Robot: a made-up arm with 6 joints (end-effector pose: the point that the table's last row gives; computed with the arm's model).
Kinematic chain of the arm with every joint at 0, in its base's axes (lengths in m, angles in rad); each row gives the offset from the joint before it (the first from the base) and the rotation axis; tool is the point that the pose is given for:
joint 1: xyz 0 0 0.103 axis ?
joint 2: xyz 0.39 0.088 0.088 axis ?
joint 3: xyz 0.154 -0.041 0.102 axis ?
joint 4: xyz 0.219 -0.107 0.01 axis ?
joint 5: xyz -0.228 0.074 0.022 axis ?
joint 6: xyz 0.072 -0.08 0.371 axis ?
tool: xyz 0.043 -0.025 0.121
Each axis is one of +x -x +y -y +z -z.
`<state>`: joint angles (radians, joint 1 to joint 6).
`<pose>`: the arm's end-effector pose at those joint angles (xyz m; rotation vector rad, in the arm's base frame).
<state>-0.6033 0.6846 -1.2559 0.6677 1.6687 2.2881</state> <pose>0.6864 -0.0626 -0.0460 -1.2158 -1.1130 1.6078</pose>
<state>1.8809 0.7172 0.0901 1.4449 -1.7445 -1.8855</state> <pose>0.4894 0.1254 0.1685 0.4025 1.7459 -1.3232</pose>
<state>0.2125 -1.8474 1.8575 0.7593 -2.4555 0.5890</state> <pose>0.4032 -0.3308 0.2320 2.1013 -0.2139 0.9222</pose>
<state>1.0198 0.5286 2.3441 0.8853 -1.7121 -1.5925</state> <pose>0.6602 0.2358 -0.1143 0.4085 1.6087 1.9115</pose>
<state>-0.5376 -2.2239 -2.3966 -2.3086 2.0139 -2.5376</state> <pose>0.4492 -0.0198 0.2596 0.1128 -2.5932 -0.6317</pose>
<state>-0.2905 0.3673 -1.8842 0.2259 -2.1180 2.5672</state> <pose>0.4674 0.2464 0.3446 0.3559 1.9400 0.2547</pose>
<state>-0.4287 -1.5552 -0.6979 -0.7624 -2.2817 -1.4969</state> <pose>0.5814 -0.0646 -0.2085 -1.1522 1.7268 2.1058</pose>
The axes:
joint 1: -x
joint 2: +z
joint 3: -y
joint 4: +z
joint 5: +x
joint 6: +x

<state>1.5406 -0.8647 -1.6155 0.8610 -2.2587 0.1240</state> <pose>0.4607 0.4575 -0.0575 -2.1045 1.1665 0.3536</pose>
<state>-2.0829 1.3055 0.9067 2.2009 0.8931 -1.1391</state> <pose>0.5263 -0.8089 -0.0520 -0.7444 -2.9453 -0.0403</pose>
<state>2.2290 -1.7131 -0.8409 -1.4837 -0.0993 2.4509</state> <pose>0.2812 0.4541 0.2556 -0.1392 2.9435 -0.9149</pose>
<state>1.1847 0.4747 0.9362 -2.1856 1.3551 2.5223</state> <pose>0.5878 0.3389 -0.0404 -1.7764 0.7925 -1.6313</pose>
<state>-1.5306 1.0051 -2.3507 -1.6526 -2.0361 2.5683</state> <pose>0.3173 0.2403 -0.0539 -0.2980 0.5131 -0.0035</pose>
